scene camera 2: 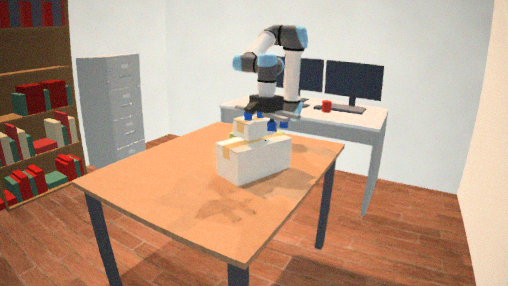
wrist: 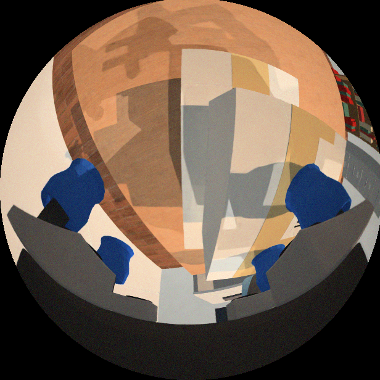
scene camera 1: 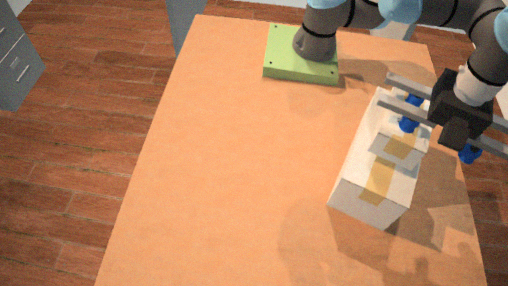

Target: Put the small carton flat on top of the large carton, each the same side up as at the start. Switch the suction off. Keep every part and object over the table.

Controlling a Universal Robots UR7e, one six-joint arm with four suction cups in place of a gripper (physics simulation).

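Places are measured from the arm's base along level axes (x ahead, y down, z left), in millimetres.
Where they show: hand at its tool point: (scene camera 2: 265, 124) (scene camera 1: 437, 131); arm's base at its link origin: (scene camera 1: 313, 47).
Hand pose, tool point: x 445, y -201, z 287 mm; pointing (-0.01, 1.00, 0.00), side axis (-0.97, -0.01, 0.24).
Each offset is from my tool point to the top centre of the thing. Level surfaces: height alone.
The large white carton @(dy +86, dx -21, dz -66 mm) (scene camera 1: 350, 200) (scene camera 2: 255, 165) (wrist: 205, 77) stands on the table with its taped top up. The small white carton @(dy -14, dx -15, dz -67 mm) (scene camera 1: 397, 145) (scene camera 2: 250, 129) (wrist: 260, 145) is level over the large carton's top, taped side up. It is touching that top or very close above it; the contact line is too blurred to tell. My suction gripper (scene camera 1: 440, 125) (scene camera 2: 266, 120) is above the small carton. Two blue cups are on the small carton's top and hold it. The other two cups hang beside it, toward the table's right edge in scene camera 1, with nothing on them.
The green base plate (scene camera 1: 285, 65) of the arm stands at the table's back. The table's @(dy +235 mm) (scene camera 1: 225, 150) (scene camera 2: 165, 175) right edge passes below the outer cups in scene camera 1. A white desk (scene camera 2: 350, 119) with monitors and a grey cabinet (scene camera 2: 92, 110) stand beyond the table.
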